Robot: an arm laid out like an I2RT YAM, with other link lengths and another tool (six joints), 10 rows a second.
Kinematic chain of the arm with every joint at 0, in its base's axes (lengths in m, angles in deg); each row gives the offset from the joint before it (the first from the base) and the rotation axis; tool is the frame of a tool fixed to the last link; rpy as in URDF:
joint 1: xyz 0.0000 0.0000 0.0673 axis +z
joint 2: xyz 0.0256 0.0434 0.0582 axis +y
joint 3: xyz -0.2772 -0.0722 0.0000 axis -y
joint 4: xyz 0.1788 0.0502 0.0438 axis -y
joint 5: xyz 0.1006 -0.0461 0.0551 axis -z
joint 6: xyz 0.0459 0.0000 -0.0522 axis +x
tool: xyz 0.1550 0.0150 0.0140 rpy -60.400 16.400 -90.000
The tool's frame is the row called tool.
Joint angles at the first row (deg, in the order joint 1, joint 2, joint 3, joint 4, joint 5, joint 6):
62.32, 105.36, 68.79, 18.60, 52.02, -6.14
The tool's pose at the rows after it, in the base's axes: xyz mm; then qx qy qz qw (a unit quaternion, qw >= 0):
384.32, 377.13, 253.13, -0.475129, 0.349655, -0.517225, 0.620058
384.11, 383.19, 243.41, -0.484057, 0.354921, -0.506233, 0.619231
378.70, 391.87, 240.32, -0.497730, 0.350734, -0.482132, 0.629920
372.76, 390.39, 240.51, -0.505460, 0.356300, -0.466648, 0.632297
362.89, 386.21, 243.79, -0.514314, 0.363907, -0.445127, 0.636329
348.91, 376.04, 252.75, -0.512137, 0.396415, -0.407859, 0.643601
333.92, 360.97, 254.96, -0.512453, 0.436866, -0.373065, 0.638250
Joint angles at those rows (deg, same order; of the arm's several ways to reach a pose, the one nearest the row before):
62.32, 107.04, 69.08, 19.79, 48.81, -5.92
62.34, 108.07, 70.06, 18.00, 47.61, -4.32
62.32, 107.62, 70.05, 17.00, 44.18, -3.99
62.32, 105.95, 69.92, 14.11, 42.42, -2.48
62.36, 103.04, 69.51, 10.13, 40.02, -0.54
62.26, 98.36, 69.72, 3.14, 36.68, 5.16
62.16, 93.92, 70.37, -5.48, 33.82, 11.81

